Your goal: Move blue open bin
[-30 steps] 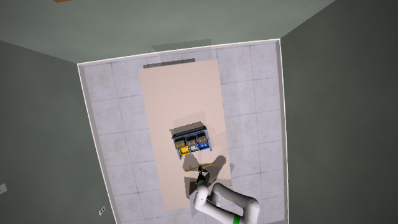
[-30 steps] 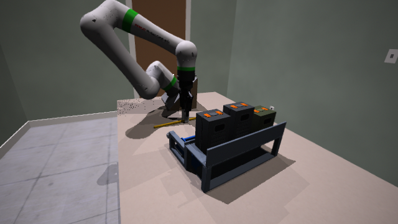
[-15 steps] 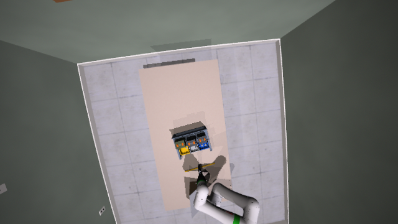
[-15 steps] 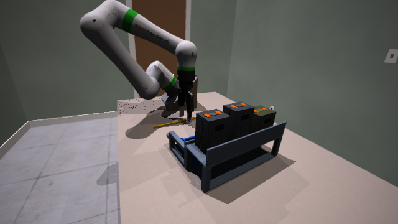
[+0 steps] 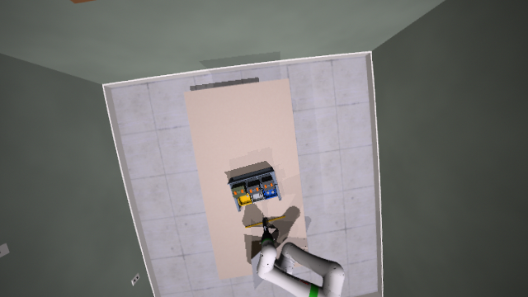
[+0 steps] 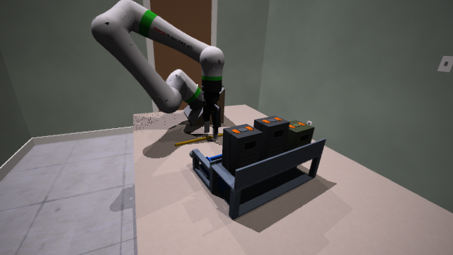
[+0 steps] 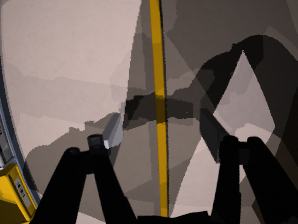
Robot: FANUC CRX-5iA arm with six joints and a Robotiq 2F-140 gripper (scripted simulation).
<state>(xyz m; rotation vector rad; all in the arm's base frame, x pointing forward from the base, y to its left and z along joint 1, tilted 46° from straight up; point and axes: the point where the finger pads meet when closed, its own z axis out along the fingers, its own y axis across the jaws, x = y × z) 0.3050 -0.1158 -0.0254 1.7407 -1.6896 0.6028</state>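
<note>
Now: hand 30 mm above the yellow rail. From my hand the other things lie so: grey bin: 300 mm ahead, 20 mm to the left; then yellow bin: 300 mm ahead, 130 mm to the left; then blue open bin: 320 mm ahead, 90 mm to the right.
</note>
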